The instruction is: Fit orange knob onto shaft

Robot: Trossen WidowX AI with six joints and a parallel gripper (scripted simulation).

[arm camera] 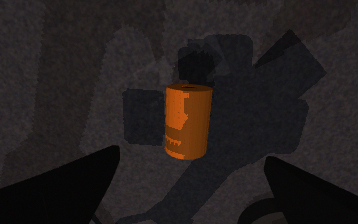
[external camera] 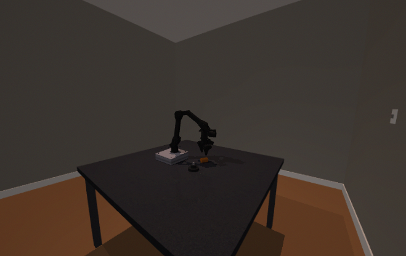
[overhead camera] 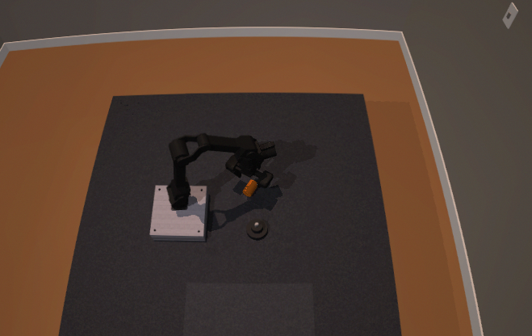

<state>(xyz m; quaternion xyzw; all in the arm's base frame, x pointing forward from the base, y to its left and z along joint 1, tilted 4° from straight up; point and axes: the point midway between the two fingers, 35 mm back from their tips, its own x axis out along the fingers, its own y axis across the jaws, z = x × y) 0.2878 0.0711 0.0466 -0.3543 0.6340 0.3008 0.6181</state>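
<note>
Right now the orange knob is 6 cm below my gripper tip, 1 cm to the right of it and 1 cm behind it. The rest, counted from my gripper tip: round pedestal with shaft (18 cm to the right, 5 cm below, 2 cm ahead).
</note>
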